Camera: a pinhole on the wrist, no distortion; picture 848 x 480 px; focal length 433.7 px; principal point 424.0 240.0 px. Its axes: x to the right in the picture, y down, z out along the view. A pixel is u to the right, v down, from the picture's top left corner.
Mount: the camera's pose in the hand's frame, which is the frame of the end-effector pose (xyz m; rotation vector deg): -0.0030 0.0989 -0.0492 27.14 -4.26 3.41
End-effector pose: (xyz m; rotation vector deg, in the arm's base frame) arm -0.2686 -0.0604 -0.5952 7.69 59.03 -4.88
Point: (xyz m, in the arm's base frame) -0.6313 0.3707 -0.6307
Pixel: behind the camera
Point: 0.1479 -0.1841 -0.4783
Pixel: 557.3 301.3
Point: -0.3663 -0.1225 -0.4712
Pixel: outside the picture
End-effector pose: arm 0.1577 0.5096 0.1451 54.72 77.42 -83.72
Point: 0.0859 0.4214 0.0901
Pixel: 644.5 39.4
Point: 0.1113 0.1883 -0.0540
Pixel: 771.5 323.2
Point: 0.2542 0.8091 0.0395
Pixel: behind the camera
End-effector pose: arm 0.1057 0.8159 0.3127 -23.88 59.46 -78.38
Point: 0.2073 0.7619 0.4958
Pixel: 406.2 155.9
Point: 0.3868 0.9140 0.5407
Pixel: 217.3 358.1
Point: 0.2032 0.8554 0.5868
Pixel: 260.6 127.9
